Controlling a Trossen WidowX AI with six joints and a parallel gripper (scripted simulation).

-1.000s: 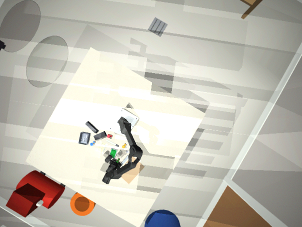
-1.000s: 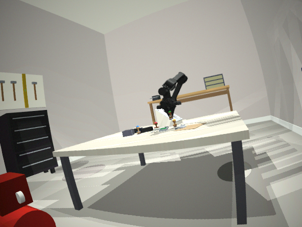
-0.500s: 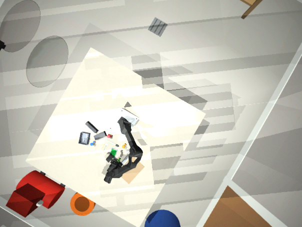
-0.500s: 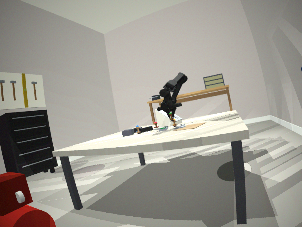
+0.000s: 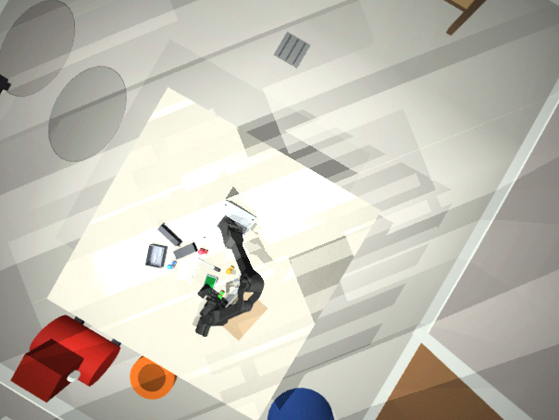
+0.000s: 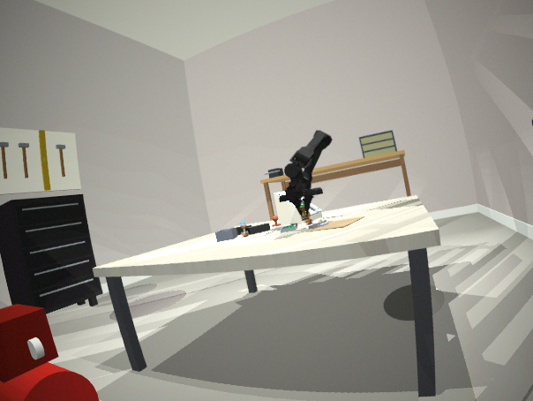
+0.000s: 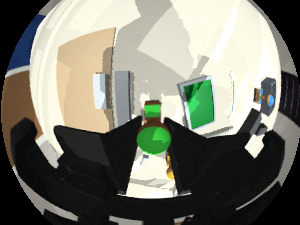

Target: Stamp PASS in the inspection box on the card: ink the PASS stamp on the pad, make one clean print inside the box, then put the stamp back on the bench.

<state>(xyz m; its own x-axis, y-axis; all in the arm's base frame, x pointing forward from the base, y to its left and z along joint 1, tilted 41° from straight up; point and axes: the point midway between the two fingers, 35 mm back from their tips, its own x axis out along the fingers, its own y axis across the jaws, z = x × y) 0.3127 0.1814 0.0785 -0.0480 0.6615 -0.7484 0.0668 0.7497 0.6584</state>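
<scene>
Now: the green ink pad 1 cm ahead of my gripper tip, 8 cm to the right of it and 5 cm below it. Round my gripper tip: red-knobbed stamp (11 cm behind, 21 cm to the right, 3 cm below); then yellow-knobbed stamp (12 cm behind, 4 cm to the right, 3 cm below); then green-knobbed stamp (right at my gripper tip).
</scene>
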